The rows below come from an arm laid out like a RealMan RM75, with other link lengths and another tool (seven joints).
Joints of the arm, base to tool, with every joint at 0 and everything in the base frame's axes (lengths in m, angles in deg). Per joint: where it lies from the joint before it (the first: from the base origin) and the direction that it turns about. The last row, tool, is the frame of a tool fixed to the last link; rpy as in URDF.
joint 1: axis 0 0 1 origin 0 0 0.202
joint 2: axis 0 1 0 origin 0 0 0
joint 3: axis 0 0 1 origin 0 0 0.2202
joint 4: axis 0 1 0 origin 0 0 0
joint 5: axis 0 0 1 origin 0 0 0.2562
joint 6: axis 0 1 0 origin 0 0 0
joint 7: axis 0 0 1 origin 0 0 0.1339
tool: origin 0.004 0.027 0.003 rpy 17.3 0 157.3
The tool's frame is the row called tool.
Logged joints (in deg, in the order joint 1, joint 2, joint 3, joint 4, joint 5, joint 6, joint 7), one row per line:
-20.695 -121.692 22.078 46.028 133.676 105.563 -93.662
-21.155 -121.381 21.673 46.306 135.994 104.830 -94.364
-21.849 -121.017 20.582 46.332 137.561 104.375 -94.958
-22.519 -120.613 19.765 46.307 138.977 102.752 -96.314
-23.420 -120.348 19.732 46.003 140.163 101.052 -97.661
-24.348 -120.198 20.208 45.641 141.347 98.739 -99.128
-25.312 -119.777 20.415 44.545 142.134 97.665 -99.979
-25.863 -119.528 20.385 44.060 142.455 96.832 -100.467
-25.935 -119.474 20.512 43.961 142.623 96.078 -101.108
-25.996 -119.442 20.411 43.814 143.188 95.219 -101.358
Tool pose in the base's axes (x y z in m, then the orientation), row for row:
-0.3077 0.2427 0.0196 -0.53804 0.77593 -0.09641 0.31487
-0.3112 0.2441 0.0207 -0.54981 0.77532 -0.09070 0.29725
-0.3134 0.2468 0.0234 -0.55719 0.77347 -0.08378 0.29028
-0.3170 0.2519 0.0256 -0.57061 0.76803 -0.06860 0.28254
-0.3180 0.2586 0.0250 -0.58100 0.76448 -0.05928 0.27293
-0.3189 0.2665 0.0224 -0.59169 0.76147 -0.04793 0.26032
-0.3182 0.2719 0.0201 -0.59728 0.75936 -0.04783 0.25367
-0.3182 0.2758 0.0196 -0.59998 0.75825 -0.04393 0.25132
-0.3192 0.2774 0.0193 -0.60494 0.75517 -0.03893 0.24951
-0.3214 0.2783 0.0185 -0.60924 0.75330 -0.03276 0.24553
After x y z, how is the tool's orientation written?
As a quaternion, x y z w.
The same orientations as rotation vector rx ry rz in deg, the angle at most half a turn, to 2 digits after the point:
-81.23 117.15 -14.56
-83.74 118.08 -13.81
-85.16 118.21 -12.80
-87.55 117.84 -10.53
-89.58 117.86 -9.14
-91.81 118.16 -7.44
-93.00 118.23 -7.45
-93.53 118.20 -6.85
-94.39 117.84 -6.07
-95.26 117.79 -5.12

